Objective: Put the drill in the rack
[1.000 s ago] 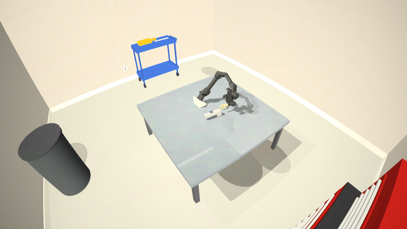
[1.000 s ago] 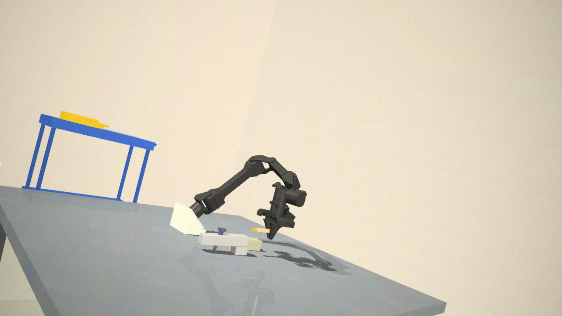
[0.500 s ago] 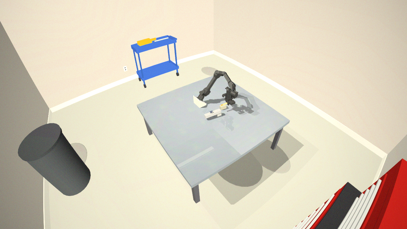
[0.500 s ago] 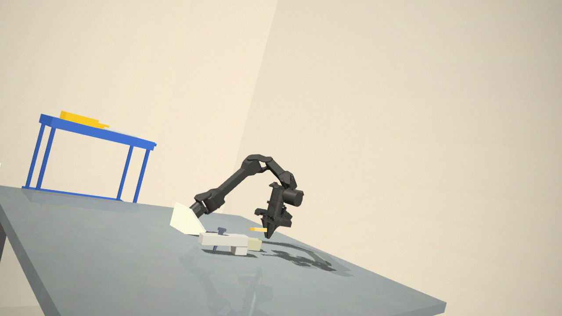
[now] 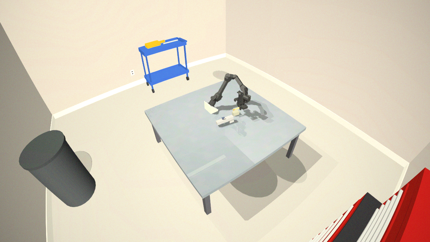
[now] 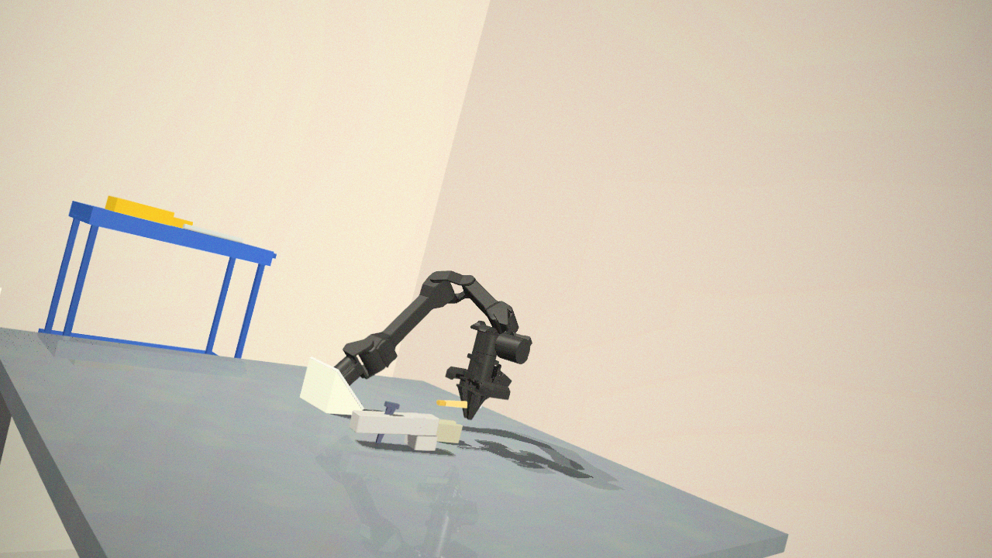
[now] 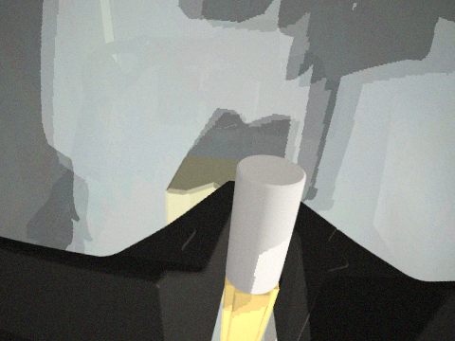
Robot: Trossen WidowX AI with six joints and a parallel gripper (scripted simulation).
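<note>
Right now my gripper tip is 40 mm to the left of the rack, 40 mm above it and 20 mm past it. The rest, counted from my gripper tip: drill 40 mm to the right, 30 mm above; dark blue key 240 mm to the right, 30 mm ahead, 10 mm below.
</note>
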